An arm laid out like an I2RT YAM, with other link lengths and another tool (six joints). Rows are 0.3 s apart.
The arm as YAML. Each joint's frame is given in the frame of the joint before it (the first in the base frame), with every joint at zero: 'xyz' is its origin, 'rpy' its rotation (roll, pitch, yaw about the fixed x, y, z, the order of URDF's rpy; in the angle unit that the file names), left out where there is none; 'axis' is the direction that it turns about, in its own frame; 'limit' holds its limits. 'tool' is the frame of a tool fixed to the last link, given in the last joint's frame.
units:
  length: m
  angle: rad
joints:
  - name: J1
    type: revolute
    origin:
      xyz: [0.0, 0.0, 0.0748]
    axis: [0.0, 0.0, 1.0]
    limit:
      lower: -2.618
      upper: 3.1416
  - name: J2
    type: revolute
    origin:
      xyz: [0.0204, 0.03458, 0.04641]
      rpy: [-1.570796, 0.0, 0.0]
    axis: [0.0, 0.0, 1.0]
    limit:
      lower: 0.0
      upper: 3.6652
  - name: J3
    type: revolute
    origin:
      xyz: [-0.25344, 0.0, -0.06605]
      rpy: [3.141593, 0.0, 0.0]
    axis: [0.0, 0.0, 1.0]
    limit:
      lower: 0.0
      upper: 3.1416
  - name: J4
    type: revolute
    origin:
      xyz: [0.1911, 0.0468, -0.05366]
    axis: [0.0, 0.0, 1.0]
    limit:
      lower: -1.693
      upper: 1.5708
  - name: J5
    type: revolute
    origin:
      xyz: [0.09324, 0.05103, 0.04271]
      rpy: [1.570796, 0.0, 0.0]
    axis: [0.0, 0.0, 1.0]
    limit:
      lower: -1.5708
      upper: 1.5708
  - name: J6
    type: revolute
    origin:
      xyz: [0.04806, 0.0, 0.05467]
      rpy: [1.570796, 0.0, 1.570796]
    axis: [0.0, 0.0, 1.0]
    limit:
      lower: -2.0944
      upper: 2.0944
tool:
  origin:
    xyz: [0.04, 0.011, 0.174]
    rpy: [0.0, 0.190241, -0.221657]
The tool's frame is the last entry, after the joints.
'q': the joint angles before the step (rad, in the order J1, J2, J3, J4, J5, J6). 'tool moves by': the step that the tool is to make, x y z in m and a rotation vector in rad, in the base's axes. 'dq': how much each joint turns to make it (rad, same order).
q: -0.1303, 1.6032, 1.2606, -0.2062, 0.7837, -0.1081
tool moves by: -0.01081, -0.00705, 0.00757, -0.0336, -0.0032, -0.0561
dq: -0.0015, -0.0001, -0.0001, 0.0074, 0.0637, 0.0003
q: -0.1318, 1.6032, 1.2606, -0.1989, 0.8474, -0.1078
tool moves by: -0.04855, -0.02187, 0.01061, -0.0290, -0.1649, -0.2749
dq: -0.0244, 0.0110, 0.0000, -0.0004, 0.2175, 0.2182
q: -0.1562, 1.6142, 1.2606, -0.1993, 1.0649, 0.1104
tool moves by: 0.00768, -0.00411, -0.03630, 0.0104, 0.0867, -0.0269
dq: -0.0042, 0.1129, -0.0001, 0.0070, 0.0206, 0.0213
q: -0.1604, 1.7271, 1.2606, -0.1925, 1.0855, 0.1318
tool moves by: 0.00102, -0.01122, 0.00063, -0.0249, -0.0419, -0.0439
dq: -0.0244, 0.0374, 0.0000, 0.0877, 0.0260, -0.0053
